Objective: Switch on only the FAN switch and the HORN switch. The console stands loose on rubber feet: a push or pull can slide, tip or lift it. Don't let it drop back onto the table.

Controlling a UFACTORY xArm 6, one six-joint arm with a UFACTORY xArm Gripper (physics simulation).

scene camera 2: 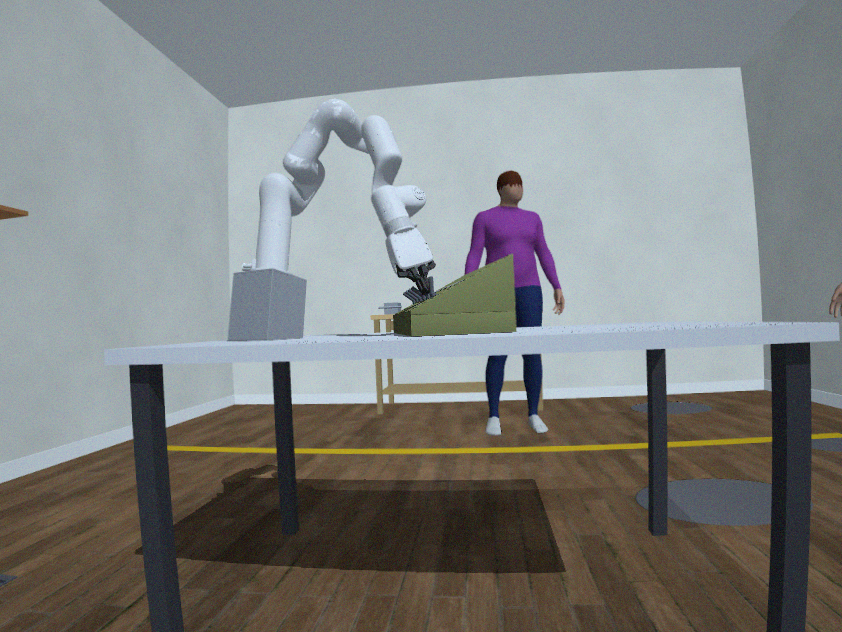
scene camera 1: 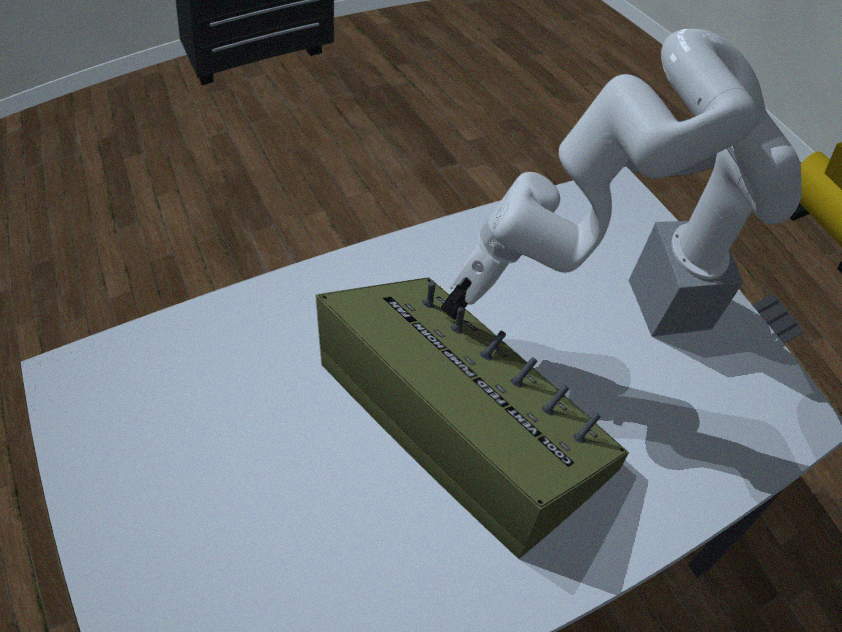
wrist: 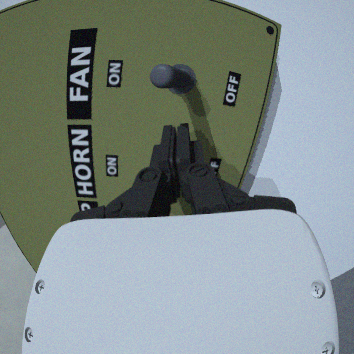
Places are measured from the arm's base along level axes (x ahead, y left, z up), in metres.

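Where they show: gripper, fingertip midpoint: (scene camera 2: 427, 293) (scene camera 1: 449, 312) (wrist: 178, 142); arm's base, origin of the base link: (scene camera 2: 270, 276) (scene camera 1: 700, 251).
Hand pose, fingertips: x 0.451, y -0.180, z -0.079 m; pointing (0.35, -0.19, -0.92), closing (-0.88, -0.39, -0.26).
Note:
Each offset is from my fingertips to the top centre of the thing.
The green wedge console (scene camera 1: 408, 380) (scene camera 2: 476, 299) (wrist: 30, 75) sits level on the table. The FAN lever @(dz +0.038, dx +0.010, dy -0.042 m) (scene camera 1: 429, 293) (wrist: 162, 76) stands steeper than the PUMP lever @(dz +0.026, dx -0.022, dy +0.099 m) (scene camera 1: 493, 345) and leans to its ON side. The HORN lever @(dz +0.038, dx +0.001, dy +0.029 m) (scene camera 1: 459, 321) also stands steep in scene camera 1, unlike the PUMP lever; it is hidden by the fingers in the wrist view. My gripper (scene camera 1: 448, 310) (scene camera 2: 427, 293) (wrist: 178, 142) is shut and empty, low over the panel between the FAN and HORN levers, close by the HORN lever. Whether it touches that lever cannot be told.
The FEED lever @(dz +0.026, dx -0.031, dy +0.170 m) (scene camera 1: 523, 372), VENT lever @(dz +0.026, dx -0.040, dy +0.242 m) (scene camera 1: 555, 400) and COOL lever @(dz +0.026, dx -0.049, dy +0.313 m) (scene camera 1: 586, 427) lean toward the arm, to their OFF side. The table (scene camera 1: 204, 442) (scene camera 2: 612, 334) carries the arm's grey pedestal (scene camera 1: 680, 285) (scene camera 2: 268, 306). A person (scene camera 2: 510, 238) stands beyond the table.

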